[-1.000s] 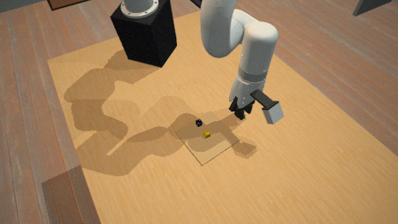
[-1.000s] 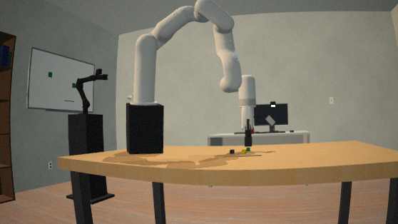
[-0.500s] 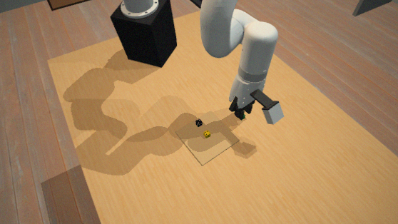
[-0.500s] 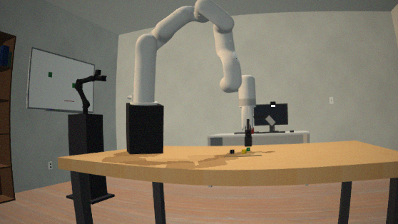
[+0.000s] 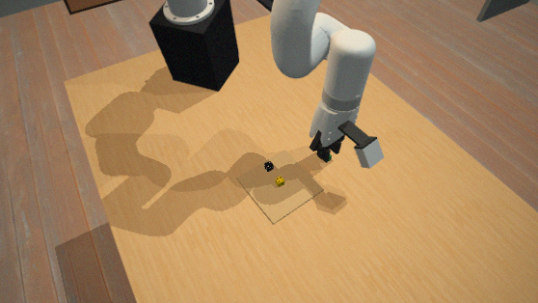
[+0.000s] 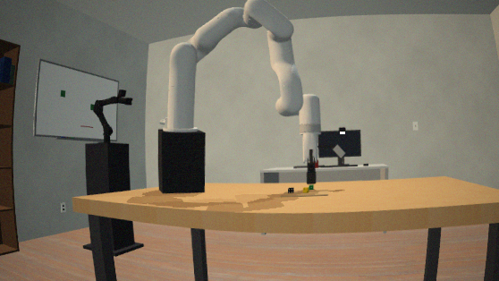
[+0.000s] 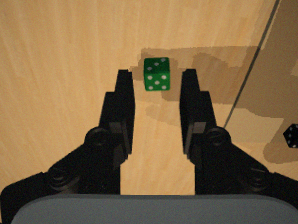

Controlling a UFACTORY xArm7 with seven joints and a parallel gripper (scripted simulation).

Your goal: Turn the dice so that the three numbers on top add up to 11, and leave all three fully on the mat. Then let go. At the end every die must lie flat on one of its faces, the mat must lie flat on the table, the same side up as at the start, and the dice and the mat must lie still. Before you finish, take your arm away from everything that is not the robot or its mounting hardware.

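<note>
The green die lies 30 mm below my hand. Round my hand: black die (130 mm to the right, 50 mm behind, 30 mm below); yellow die (130 mm to the right, 30 mm below); tan mat (130 mm to the right, 40 mm below).
</note>
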